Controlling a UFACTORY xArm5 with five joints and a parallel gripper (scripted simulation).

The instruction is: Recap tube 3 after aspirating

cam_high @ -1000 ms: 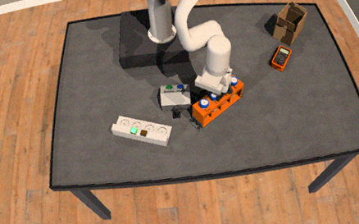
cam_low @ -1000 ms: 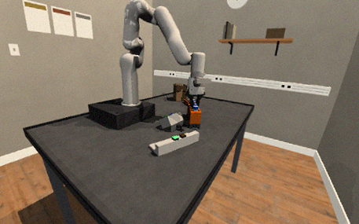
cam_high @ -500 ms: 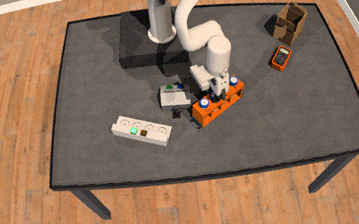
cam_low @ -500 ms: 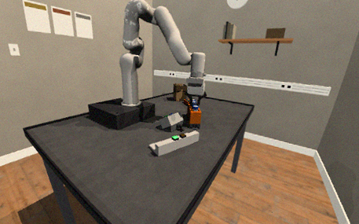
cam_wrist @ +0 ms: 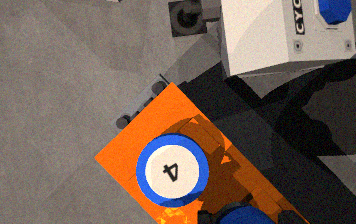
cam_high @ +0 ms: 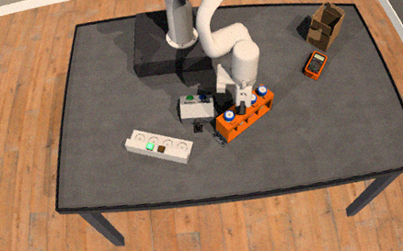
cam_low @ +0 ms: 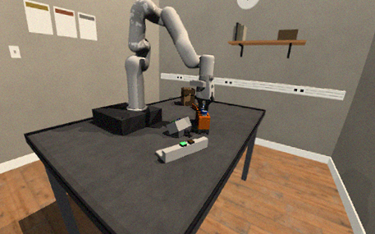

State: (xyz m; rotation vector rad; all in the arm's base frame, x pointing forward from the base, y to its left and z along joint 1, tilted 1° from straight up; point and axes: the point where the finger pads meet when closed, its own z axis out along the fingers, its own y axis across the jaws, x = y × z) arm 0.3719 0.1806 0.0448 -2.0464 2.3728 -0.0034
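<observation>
Right now the cap 3 is 1 cm below my hand. Also, from my hand: cap 2: 3 cm behind, 4 cm to the left, 1 cm below; cap 4: 3 cm ahead, 4 cm to the right, 1 cm below; cap 1: 6 cm behind, 8 cm to the left, 1 cm below.
</observation>
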